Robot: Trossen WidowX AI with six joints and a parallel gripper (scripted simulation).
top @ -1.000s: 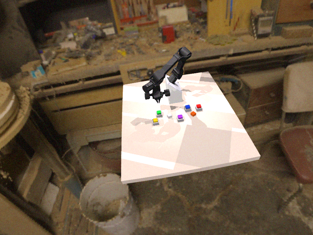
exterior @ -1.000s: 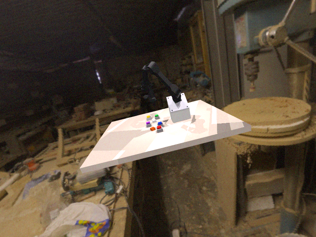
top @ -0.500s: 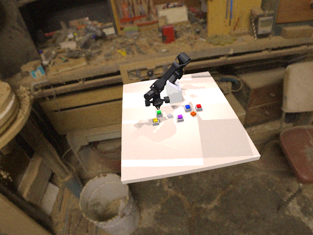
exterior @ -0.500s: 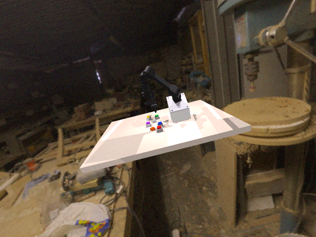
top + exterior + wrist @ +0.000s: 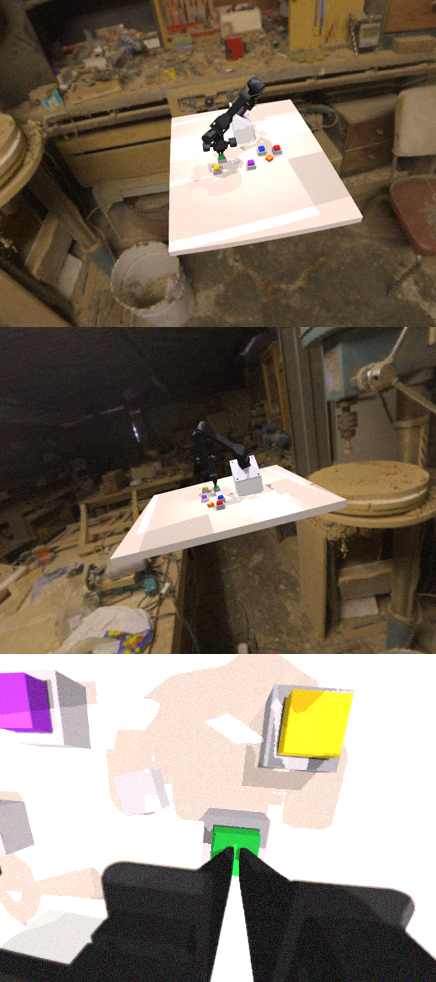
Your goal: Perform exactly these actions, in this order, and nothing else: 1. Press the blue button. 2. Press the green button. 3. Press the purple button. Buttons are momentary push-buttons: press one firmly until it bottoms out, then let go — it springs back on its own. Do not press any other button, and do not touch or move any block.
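The green button is 10 mm below my gripper tip. Also, from my gripper tip: white block: 70 mm to the left, 40 mm ahead, 30 mm below; then yellow button: 80 mm ahead, 50 mm to the right, 10 mm below; then purple button: 140 mm to the left, 110 mm ahead, 10 mm below.
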